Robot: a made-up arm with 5 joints. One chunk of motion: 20 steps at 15 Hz.
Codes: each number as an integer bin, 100 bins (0 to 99) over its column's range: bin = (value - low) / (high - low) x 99, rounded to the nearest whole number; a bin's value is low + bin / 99 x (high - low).
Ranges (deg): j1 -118..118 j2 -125..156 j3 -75..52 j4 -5..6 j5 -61..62
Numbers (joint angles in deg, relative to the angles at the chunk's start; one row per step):
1: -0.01 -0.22 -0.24 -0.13 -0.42
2: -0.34 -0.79 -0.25 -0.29 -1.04
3: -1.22 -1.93 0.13 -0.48 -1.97
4: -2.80 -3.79 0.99 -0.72 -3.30
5: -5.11 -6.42 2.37 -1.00 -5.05
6: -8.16 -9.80 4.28 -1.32 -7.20
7: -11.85 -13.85 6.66 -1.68 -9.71
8: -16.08 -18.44 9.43 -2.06 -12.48
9: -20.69 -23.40 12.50 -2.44 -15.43
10: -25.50 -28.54 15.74 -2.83 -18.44
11: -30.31 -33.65 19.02 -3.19 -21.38
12: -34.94 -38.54 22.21 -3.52 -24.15
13: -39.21 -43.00 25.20 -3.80 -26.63
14: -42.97 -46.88 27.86 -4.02 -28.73
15: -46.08 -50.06 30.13 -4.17 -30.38
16: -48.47 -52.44 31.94 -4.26 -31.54
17: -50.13 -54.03 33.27 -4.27 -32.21
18: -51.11 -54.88 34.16 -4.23 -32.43
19: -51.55 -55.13 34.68 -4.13 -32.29
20: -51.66 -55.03 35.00 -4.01 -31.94
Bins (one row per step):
1: 49 44 58 44 49
2: 49 44 58 42 48
3: 49 43 59 41 48
4: 48 43 59 39 46
5: 47 42 60 36 45
6: 46 41 62 33 43
7: 45 39 64 30 41
8: 43 38 66 26 39
9: 41 36 68 23 37
10: 39 34 71 20 34
11: 37 32 73 16 32
12: 35 30 76 13 30
13: 33 29 78 11 28
14: 31 28 80 9 26
15: 30 26 82 7 25
16: 29 26 83 7 24
17: 28 25 84 7 23
18: 28 25 85 7 23
19: 28 25 85 8 23
20: 28 25 86 9 23

